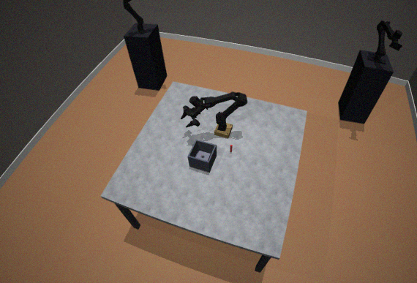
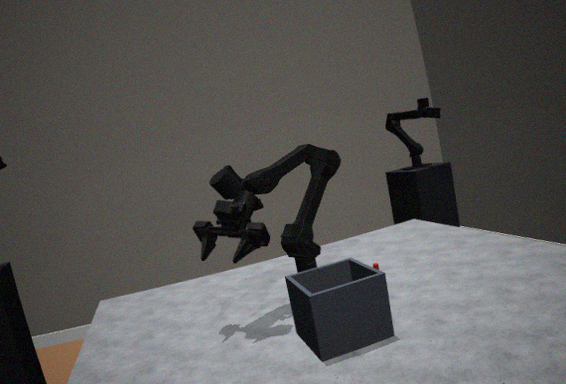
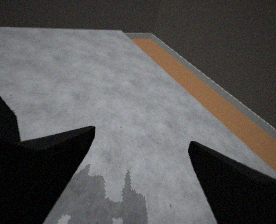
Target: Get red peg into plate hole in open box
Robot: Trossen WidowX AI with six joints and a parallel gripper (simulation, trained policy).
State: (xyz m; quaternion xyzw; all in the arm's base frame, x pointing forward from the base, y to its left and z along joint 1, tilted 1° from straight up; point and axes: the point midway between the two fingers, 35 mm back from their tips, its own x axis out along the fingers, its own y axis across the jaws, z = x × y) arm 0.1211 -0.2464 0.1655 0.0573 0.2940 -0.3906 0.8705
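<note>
Now: the red peg 380 mm to the left of my gripper tip, 150 mm below it and 50 mm ahead of it. Also, from my gripper tip: grey plate (190 mm to the left, 180 mm ahead, 140 mm below).
</note>
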